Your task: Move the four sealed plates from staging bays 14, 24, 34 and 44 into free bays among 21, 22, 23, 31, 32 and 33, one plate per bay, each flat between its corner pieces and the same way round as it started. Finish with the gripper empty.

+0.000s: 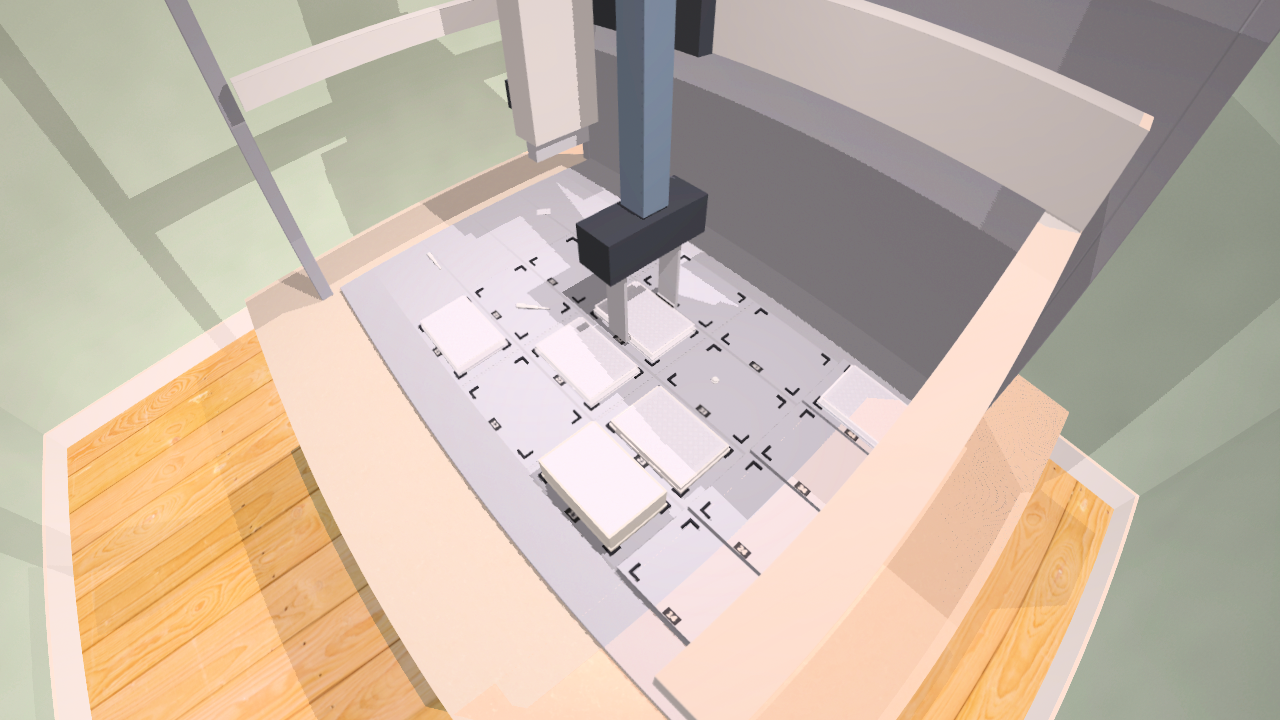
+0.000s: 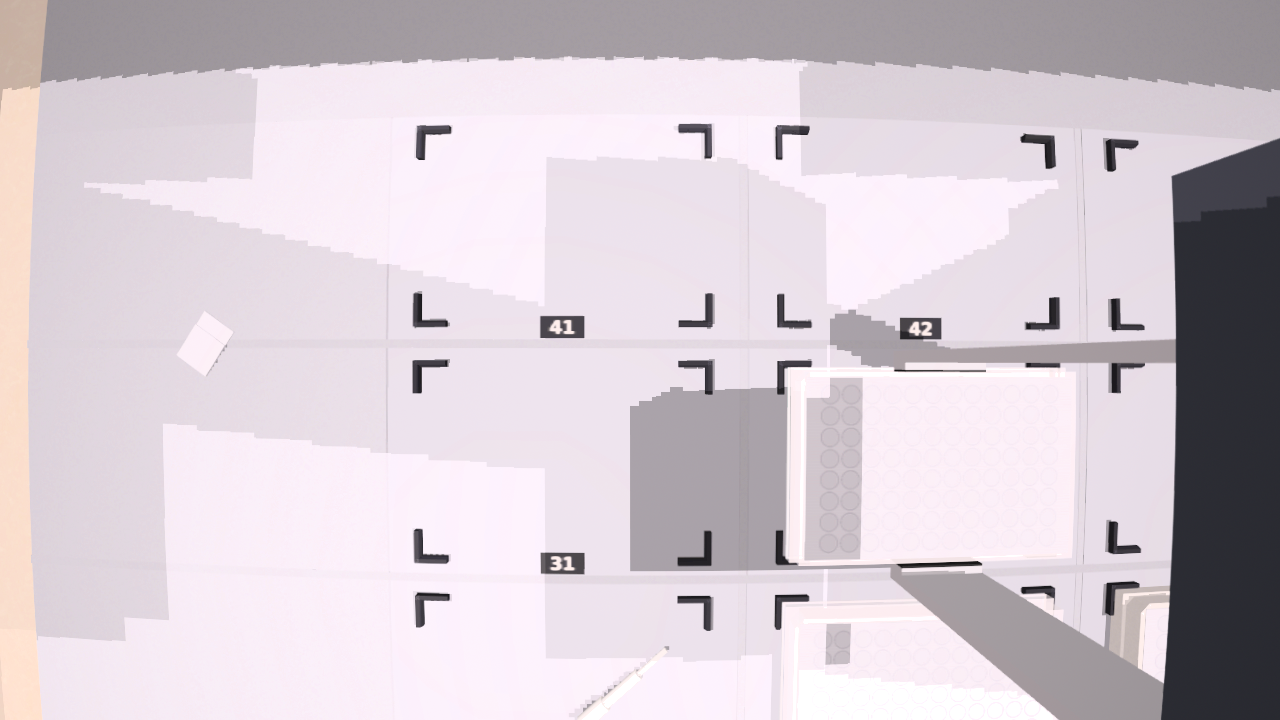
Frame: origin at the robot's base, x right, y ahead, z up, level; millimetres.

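Seen in the pictures: gripper, fingertip midpoint: (image 1: 643, 318) (image 2: 932, 464); robot's base at its link origin: (image 1: 421, 327).
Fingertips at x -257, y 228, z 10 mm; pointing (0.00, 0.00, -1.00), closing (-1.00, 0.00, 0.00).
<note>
Offsets run from my fingertips to a thing's top centre.
My gripper (image 1: 645, 319) (image 2: 939, 465) is shut on a white sealed plate @[dz +7, dx +0, dy +0 mm] (image 1: 657, 322) (image 2: 962, 474), one jaw on each long side. The plate is level and low over bay 32, appearing slightly above its corner pieces; the exact gap is hard to tell. A second plate @[dz +4, dx +107, dy +0 mm] (image 1: 572, 353) (image 2: 895, 694) lies in bay 22, and a third @[dz +4, dx +107, dy +164 mm] (image 1: 669, 434) in bay 23. Another plate @[dz +18, dx -107, dy +328 mm] (image 1: 845, 394) stands in bay 44, partly hidden by the front wall. Bays 14, 24 and 34 show no plate in their visible parts.
A plate @[dz +4, dx +214, dy -164 mm] (image 1: 462, 329) stands in bay 11 and a tall block @[dz +32, dx +214, dy +164 mm] (image 1: 602, 474) in bay 13. A thin tool @[dz -3, dx +103, dy -136 mm] (image 1: 531, 306) (image 2: 626, 682) lies in bay 21, another @[dz -3, dx +169, dy -352 mm] (image 1: 434, 261) further left. A small round piece @[dz -6, dx -1, dy +141 mm] (image 1: 715, 379) lies in bay 33. A small white block @[dz -9, dx -53, dy -333 mm] (image 1: 543, 211) (image 2: 204, 343) lies left of bay 41.
</note>
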